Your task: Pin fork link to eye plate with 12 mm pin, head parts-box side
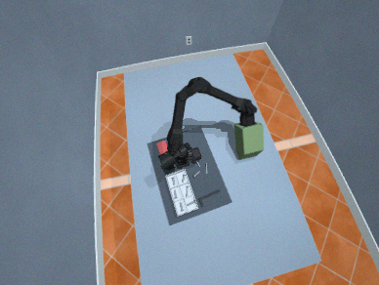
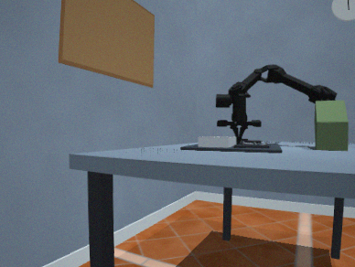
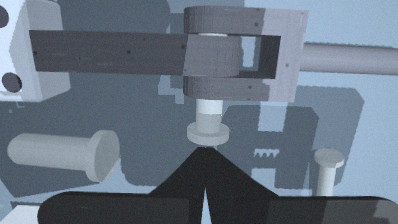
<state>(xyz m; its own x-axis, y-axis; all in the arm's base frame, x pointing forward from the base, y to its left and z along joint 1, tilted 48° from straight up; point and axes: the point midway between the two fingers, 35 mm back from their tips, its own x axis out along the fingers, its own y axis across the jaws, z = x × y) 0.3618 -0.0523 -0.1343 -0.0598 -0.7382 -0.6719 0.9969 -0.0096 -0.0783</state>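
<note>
The eye plate is 5 cm to the right of my hand, 3 cm below it and 2 cm ahead of it. Round my hand: thick headed pin 7 cm ahead, 3 cm below; dark mat 5 cm to the left, 4 cm below; thin headed pin 7 cm behind, 3 cm below, 2 cm to the left.
</note>
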